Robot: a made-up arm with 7 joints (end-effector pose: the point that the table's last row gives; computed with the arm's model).
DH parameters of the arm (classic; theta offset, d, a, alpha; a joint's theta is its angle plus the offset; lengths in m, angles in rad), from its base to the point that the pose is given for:
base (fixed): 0 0.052 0 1.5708
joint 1: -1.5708 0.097 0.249 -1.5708
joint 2: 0 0.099 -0.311 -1.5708
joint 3: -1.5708 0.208 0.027 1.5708
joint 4: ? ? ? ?
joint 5: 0 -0.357 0.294 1.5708
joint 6: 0 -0.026 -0.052 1.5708
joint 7: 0 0.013 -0.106 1.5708
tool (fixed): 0 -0.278 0 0
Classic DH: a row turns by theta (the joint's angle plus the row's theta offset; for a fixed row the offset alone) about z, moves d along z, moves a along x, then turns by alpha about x.
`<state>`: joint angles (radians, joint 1 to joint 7).
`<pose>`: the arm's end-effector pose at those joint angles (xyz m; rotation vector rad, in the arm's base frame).
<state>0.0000 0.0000 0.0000 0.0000 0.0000 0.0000 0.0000</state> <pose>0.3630 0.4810 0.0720 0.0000 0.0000 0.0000</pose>
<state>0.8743 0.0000 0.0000 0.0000 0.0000 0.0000 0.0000</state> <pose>0.2175 0.4810 0.3433 0.0000 -0.8743 0.0000</pose>
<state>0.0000 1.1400 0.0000 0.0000 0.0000 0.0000 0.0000</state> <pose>0.3630 -0.1001 0.4405 1.1400 0.0000 0.0000</pose>
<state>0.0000 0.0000 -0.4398 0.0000 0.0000 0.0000 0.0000</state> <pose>0.3558 0.4810 0.1884 0.0000 -0.4398 0.0000</pose>
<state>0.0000 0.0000 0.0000 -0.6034 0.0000 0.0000 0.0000</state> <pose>0.5311 0.2812 0.0720 0.0000 0.0000 -0.6034</pose>
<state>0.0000 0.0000 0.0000 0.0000 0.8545 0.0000 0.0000</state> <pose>0.5064 0.4810 0.2611 0.0000 -0.8545 0.0000</pose>
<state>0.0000 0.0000 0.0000 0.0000 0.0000 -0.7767 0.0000</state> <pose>0.3992 0.3665 0.0720 0.0000 0.0000 0.7767</pose>
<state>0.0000 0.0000 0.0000 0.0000 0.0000 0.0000 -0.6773</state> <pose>0.5606 0.4810 0.0669 0.0000 -0.6773 0.0000</pose>
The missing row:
joint 4: 0 0.21 0.101 1.5708
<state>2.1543 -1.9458 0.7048 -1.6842 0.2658 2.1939 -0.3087</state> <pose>-0.2500 0.1198 0.3757 -0.5728 -0.1853 0.2340</pose>
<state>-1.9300 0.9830 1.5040 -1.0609 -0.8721 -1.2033 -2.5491</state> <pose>-0.4816 0.2781 0.0018 -0.4876 1.4915 -1.2485</pose>
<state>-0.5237 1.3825 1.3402 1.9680 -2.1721 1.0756 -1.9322</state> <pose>-0.1269 -0.4209 -0.0403 1.6055 -1.4673 1.2592</pose>
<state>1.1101 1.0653 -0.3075 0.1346 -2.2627 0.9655 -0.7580</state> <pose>-0.3939 -0.1425 -0.0183 -0.2999 -0.1922 0.2503</pose>
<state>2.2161 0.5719 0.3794 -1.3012 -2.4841 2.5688 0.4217</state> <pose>-0.5432 0.4215 0.2314 -0.4393 1.2534 -1.4945</pose>
